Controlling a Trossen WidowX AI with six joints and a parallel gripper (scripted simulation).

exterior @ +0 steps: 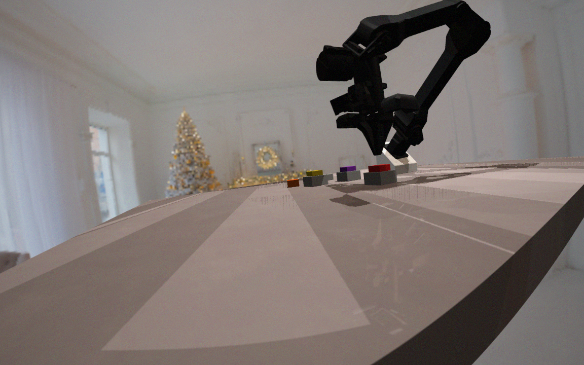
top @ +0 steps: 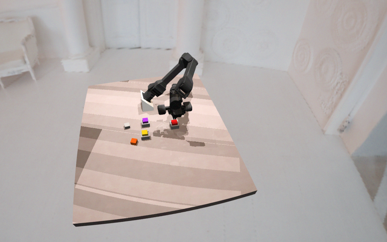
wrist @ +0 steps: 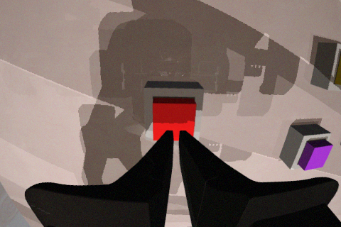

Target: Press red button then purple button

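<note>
The red button is 3 cm below my gripper tip. From my gripper tip the other things lie so: yellow button (4 cm ahead, 18 cm to the right, 3 cm below); then purple button (6 cm behind, 16 cm to the right, 3 cm below); then orange block (7 cm ahead, 25 cm to the right, 5 cm below).
</note>
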